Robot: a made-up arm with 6 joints. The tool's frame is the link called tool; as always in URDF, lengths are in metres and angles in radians. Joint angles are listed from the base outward. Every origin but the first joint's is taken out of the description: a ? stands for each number. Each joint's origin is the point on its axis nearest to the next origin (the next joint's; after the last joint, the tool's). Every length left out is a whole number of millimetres.
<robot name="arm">
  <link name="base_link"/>
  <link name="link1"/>
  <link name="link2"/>
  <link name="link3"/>
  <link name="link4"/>
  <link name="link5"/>
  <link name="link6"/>
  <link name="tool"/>
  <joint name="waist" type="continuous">
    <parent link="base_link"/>
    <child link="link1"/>
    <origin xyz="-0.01 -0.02 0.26"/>
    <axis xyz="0 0 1"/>
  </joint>
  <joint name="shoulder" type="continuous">
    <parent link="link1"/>
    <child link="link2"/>
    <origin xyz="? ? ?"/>
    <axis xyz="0 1 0"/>
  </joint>
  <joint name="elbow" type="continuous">
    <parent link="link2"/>
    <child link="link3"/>
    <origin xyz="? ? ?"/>
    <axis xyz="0 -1 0"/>
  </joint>
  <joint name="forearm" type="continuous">
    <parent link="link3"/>
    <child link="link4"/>
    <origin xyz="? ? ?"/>
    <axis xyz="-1 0 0"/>
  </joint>
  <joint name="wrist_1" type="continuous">
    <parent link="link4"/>
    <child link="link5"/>
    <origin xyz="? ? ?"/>
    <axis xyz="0 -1 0"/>
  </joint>
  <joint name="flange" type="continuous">
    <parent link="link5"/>
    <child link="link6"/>
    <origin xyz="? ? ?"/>
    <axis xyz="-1 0 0"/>
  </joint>
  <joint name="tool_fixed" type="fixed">
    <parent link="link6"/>
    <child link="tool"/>
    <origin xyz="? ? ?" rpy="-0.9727 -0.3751 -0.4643"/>
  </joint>
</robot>
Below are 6 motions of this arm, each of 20 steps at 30 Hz.
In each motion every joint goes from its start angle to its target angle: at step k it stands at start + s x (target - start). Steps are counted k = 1, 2, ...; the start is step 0. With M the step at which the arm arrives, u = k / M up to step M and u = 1 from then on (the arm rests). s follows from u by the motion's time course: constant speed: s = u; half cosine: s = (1 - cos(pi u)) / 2; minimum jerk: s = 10 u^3 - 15 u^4 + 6 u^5.
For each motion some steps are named. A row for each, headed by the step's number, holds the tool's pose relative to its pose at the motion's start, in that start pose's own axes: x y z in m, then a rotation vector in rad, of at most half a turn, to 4 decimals.
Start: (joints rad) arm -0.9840 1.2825 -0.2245 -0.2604 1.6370 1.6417
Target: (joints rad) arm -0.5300 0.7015 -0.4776 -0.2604 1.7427 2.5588
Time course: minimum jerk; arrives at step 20
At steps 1, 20:
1: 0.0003 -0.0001 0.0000 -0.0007 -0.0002 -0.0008
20: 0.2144 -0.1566 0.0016 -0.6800 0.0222 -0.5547

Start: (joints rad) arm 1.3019 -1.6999 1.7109 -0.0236 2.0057 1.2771
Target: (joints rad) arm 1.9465 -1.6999 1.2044 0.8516 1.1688 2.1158
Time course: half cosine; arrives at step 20
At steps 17, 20:
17: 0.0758 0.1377 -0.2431 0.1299 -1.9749 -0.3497
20: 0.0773 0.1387 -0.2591 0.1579 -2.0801 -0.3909

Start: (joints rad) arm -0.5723 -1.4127 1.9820 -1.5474 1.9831 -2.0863
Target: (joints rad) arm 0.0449 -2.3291 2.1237 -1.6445 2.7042 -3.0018
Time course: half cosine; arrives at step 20
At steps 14, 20:
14: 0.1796 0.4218 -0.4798 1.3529 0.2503 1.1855
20: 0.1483 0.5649 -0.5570 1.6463 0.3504 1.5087

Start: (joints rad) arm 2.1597 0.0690 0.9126 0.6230 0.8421 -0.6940
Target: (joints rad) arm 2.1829 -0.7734 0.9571 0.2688 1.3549 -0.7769
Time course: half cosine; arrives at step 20
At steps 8, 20:
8: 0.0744 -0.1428 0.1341 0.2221 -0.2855 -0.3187
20: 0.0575 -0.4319 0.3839 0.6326 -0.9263 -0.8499

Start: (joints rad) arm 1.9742 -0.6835 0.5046 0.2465 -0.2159 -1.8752
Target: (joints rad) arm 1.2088 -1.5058 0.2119 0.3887 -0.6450 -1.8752
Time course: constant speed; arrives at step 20
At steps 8, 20:
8: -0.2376 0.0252 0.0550 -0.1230 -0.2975 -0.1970
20: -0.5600 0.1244 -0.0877 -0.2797 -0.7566 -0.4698

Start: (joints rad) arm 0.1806 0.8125 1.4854 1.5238 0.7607 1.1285
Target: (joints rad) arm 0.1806 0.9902 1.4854 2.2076 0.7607 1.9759
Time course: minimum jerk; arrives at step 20
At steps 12, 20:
12: 0.1341 -0.0844 0.1125 -0.4971 -0.6165 -0.4791
20: 0.1781 -0.1374 0.1774 -0.7472 -0.8232 -0.7697

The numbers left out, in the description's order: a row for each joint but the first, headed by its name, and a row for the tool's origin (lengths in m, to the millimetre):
shoulder: -0.01 -0.02 0
elbow: -0.01 0 0.27
forearm: 0.44 0 -0.01
wrist_1: 0 -0.25 0.02
flange: 0.03 0 0
tool: 0 -0.03 -0.01

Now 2 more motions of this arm.
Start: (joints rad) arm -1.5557 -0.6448 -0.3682 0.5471 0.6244 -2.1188
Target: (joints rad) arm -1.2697 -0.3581 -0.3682 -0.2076 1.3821 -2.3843
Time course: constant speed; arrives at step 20
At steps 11, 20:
11: 0.0551 -0.0556 -0.1346 0.6188 0.0347 0.3216
20: 0.0623 -0.0790 -0.2629 1.0862 -0.0499 0.4718

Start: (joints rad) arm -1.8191 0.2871 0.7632 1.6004 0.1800 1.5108
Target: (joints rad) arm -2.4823 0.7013 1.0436 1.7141 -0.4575 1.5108
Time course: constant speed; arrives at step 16
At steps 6, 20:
6: -0.0031 0.0150 0.1239 0.0646 -0.4492 0.1794
20: -0.1133 0.0239 0.3319 0.1306 -1.1861 0.5172

